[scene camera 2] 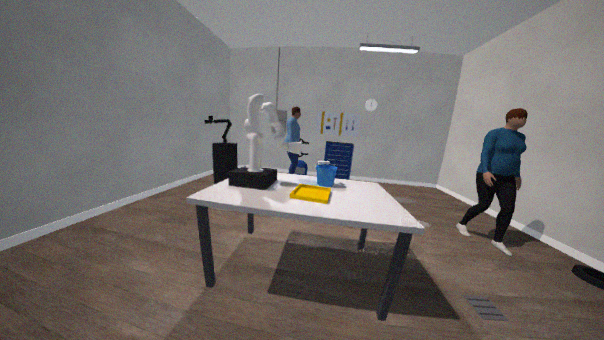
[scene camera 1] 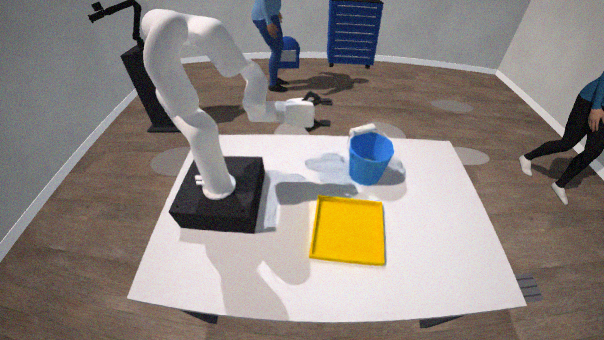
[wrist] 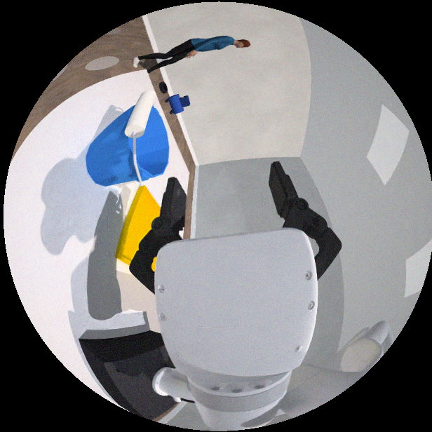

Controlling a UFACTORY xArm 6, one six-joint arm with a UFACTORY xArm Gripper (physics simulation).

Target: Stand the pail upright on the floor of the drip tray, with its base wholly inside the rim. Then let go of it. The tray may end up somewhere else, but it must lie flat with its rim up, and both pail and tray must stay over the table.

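Places are measured from the arm's base along level axes (x ahead, y down, z left), in metres.
Where they show: gripper, between the fingertips: (scene camera 2: 308,148) (scene camera 1: 331,113); arm's base, origin of its link: (scene camera 2: 255,170) (scene camera 1: 219,186).
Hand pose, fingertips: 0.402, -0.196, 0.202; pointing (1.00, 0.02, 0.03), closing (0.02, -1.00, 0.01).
Observation:
Each offset is from my fingertips to the top centre of the thing, as dx, dy, dz. Level surfaces: height alone.
The blue pail (scene camera 1: 369,162) (scene camera 2: 326,176) (wrist: 107,155) stands upright on the table, behind the tray and apart from it. Its white handle grip {+0.140, +0.103, +0.066} (scene camera 1: 363,130) (scene camera 2: 323,162) (wrist: 139,114) rests up at the rim, on the side toward the arm. The yellow drip tray {+0.081, +0.276, -0.293} (scene camera 1: 348,232) (scene camera 2: 311,194) (wrist: 138,225) lies flat on the table with its rim up; my gripper hides part of it in the wrist view. My gripper (scene camera 1: 328,112) (scene camera 2: 305,148) (wrist: 224,177) is wide open and empty. It points sideways, level, above the table's back edge, to the left of the pail and higher than its rim.
The white table {dy +0.303} (scene camera 1: 430,265) (scene camera 2: 350,212) (wrist: 30,195) carries the arm's black base block (scene camera 1: 220,220) (scene camera 2: 252,179) (wrist: 125,370) at the left. Two people stand or walk beyond the table, one at the back and one at the right. A blue drawer cabinet (scene camera 1: 354,32) (scene camera 2: 339,159) stands behind.

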